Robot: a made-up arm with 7 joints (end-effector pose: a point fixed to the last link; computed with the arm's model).
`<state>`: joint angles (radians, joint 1 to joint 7).
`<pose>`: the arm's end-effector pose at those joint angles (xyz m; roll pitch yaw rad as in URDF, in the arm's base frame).
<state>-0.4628 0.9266 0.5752 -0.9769 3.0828 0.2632 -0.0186</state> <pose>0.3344 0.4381 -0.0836 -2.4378 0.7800 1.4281</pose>
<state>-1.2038 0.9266 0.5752 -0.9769 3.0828 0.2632 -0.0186</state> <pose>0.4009 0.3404 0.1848 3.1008 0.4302 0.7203</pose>
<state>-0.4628 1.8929 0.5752 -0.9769 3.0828 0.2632 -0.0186</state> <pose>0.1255 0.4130 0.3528 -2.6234 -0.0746 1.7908</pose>
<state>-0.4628 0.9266 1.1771 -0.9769 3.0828 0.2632 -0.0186</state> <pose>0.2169 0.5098 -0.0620 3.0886 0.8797 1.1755</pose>
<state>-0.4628 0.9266 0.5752 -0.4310 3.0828 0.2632 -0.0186</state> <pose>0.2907 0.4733 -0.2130 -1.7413 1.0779 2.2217</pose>
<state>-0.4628 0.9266 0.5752 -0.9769 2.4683 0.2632 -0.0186</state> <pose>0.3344 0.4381 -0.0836 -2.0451 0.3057 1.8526</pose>
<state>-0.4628 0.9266 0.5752 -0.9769 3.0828 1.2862 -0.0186</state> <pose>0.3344 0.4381 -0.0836 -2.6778 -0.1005 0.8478</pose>
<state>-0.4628 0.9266 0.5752 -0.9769 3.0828 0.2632 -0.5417</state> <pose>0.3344 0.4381 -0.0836 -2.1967 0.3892 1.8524</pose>
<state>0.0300 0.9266 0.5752 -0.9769 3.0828 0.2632 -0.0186</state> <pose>0.1866 0.4830 -0.2067 -1.8136 0.7042 2.0295</pose>
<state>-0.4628 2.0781 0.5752 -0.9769 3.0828 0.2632 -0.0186</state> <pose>0.0846 0.3570 0.4198 -2.6948 -0.2272 1.8794</pose>
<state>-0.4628 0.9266 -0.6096 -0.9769 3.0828 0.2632 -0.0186</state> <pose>0.3943 0.2760 -0.2812 -1.2838 0.4088 1.4679</pose>
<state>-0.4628 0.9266 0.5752 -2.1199 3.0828 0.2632 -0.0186</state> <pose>0.2546 0.2311 0.0919 -2.7239 -0.2258 0.8378</pose>
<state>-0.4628 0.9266 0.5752 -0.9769 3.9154 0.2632 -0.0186</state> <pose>0.3344 0.4381 -0.0836 2.6514 0.8867 0.1979</pose>
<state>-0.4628 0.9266 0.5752 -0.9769 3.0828 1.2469 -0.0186</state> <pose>0.3344 0.4381 -0.0836 -2.6786 -0.0654 0.8655</pose>
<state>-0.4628 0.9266 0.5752 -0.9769 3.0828 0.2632 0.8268</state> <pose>0.3344 0.4381 -0.0836 2.7544 0.9455 0.0833</pose>
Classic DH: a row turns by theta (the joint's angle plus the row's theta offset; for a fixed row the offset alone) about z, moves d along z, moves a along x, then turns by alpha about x. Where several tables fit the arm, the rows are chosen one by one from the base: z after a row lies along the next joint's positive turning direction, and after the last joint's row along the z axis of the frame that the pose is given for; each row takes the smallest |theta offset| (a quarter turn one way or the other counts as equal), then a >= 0, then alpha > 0; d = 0 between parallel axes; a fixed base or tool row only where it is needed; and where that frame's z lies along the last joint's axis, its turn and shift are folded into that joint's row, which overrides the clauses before.
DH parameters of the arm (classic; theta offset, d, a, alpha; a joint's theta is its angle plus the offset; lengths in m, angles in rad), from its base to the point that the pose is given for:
base (fixed): 0 0 0 -1.2217
joint 1: 1.5708 0 0 1.5708
joint 2: 1.2217 0 0 -1.5708
joint 3: -1.5708 -0.3342 0.0375 -1.5708
joint 4: 0 0 -0.0314 1.5708
joint 5: 0 -0.2596 0 -1.5708
joint 6: 0 0 0 1.5708
joint 7: 0 0 0 0

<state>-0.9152 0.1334 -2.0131 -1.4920 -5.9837 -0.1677 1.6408</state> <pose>0.1771 -0.2205 -0.3941 -1.1019 -0.3302 -0.6862</pose>
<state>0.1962 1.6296 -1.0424 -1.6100 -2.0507 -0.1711 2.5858</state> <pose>0.0795 0.3777 -0.2574 0.2181 -0.0085 -0.9830</pose>
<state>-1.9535 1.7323 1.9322 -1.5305 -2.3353 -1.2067 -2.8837</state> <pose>-0.1479 0.4545 -0.0178 3.1014 0.9760 2.2913</pose>
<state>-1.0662 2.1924 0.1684 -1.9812 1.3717 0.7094 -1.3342</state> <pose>0.0355 0.1183 0.3675 2.1916 0.7226 -1.3573</pose>
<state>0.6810 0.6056 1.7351 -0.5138 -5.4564 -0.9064 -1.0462</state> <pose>-0.3464 0.3947 -0.2731 2.4100 -0.6688 0.2330</pose>
